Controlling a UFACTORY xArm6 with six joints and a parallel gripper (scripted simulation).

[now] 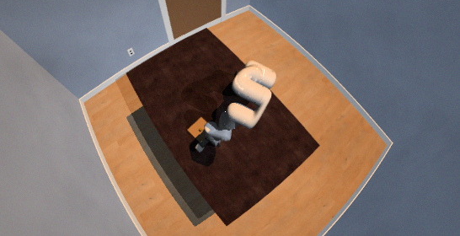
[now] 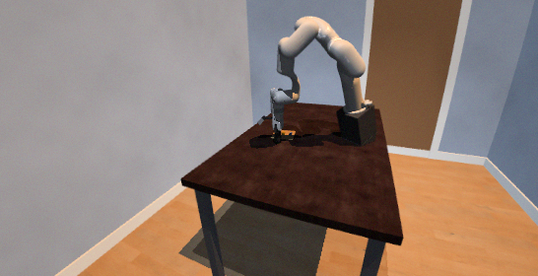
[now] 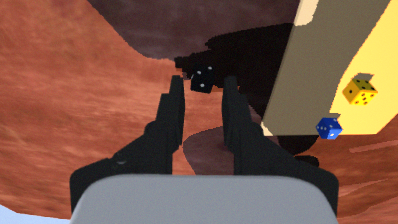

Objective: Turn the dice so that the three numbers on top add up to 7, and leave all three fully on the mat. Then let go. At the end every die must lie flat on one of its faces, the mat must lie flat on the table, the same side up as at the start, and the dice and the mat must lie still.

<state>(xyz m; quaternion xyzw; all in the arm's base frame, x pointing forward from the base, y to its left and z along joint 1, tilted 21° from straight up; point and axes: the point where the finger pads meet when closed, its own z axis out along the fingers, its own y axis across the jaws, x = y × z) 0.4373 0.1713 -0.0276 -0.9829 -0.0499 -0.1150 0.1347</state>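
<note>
Right now the black die is 30 mm below my hand. From my hand the other things lie so: mat: 130 mm to the right, 40 mm below, 10 mm ahead; then blue die: 130 mm to the right, 40 mm behind, 30 mm below; then yellow die: 130 mm to the right, 30 mm below, 10 mm ahead.
</note>
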